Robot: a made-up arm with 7 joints.
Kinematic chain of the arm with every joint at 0, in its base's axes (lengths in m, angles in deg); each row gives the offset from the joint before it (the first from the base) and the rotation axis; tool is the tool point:
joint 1: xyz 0 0.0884 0 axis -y
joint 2: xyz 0 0.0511 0 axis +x
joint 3: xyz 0 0 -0.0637 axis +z
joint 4: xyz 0 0 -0.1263 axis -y
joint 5: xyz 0 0 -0.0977 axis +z
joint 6: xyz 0 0 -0.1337 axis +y
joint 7: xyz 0 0 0 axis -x
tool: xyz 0 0 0
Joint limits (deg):
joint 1: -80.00..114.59
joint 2: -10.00..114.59
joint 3: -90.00..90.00
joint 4: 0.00..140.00
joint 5: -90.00..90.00
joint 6: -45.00..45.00
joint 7: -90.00..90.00
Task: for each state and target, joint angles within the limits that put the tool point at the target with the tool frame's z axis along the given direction. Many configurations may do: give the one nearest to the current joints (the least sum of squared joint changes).
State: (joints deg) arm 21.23 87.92 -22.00 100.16 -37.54 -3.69 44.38
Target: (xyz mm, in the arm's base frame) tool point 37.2 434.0 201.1 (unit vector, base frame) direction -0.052 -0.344 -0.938
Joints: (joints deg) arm 61.69 88.20 20.25 63.74 -34.97 -2.64 -8.15
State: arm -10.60 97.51 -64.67 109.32 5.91 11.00 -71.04
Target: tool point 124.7 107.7 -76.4 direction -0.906 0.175 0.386
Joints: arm 15.39 66.69 -47.90 139.89 44.27 39.61 -42.00
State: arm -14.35 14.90 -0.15 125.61 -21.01 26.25 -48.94
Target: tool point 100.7 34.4 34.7 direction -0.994 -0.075 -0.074
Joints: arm 16.15 -10.00 -44.47 139.89 22.79 45.00 -68.92
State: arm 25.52 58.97 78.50 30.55 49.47 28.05 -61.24
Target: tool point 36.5 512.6 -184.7 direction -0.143 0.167 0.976
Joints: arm 11.18 55.08 90.00 14.83 78.10 40.41 -76.20
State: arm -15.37 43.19 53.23 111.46 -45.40 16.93 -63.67
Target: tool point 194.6 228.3 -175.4 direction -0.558 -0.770 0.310
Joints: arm -8.82 8.88 16.66 98.59 -13.67 37.81 -23.78
